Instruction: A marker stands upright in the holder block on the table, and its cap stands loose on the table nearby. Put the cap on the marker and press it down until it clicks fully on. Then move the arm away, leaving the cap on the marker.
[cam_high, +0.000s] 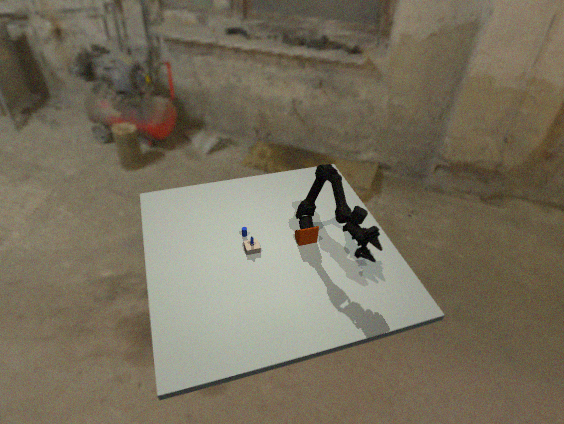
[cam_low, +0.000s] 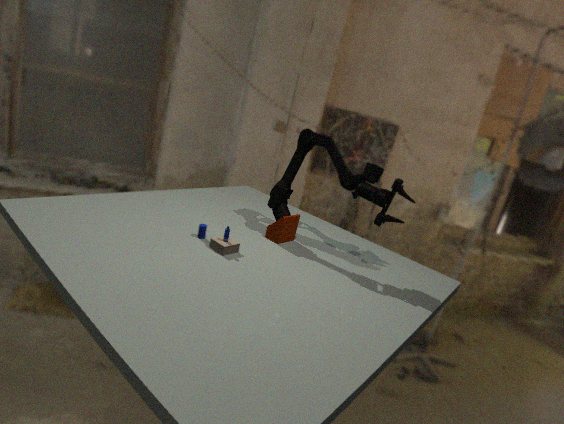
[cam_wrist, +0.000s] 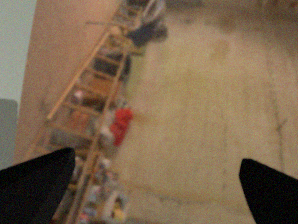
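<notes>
Now: gripper tip 49 cm short of the blue cap, 54 cm to the left of it and 24 cm above it.
</notes>
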